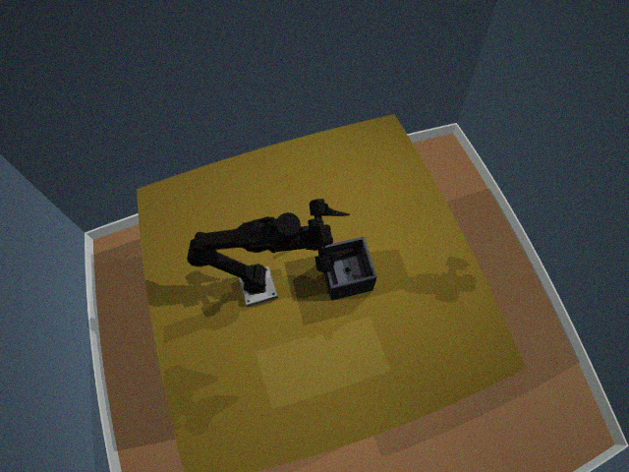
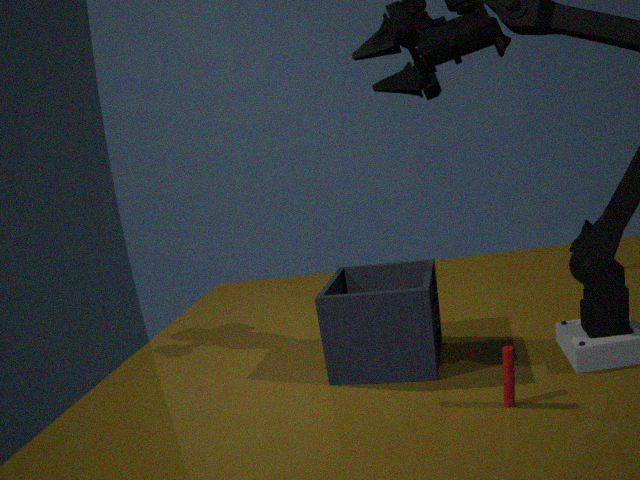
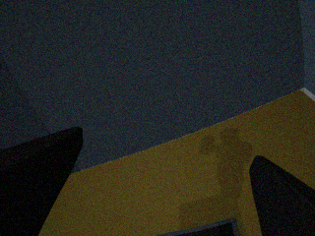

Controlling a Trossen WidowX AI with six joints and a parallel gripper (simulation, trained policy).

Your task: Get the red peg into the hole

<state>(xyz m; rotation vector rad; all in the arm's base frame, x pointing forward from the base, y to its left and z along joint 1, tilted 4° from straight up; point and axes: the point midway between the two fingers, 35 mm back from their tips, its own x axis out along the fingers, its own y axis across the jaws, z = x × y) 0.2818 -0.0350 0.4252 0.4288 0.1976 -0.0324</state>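
My gripper tip is 17 cm past the red peg, 20 cm to the right of it and 40 cm above it. From my gripper tip the other things lie so: grey plate: 1 cm ahead, 4 cm to the left, 40 cm below.
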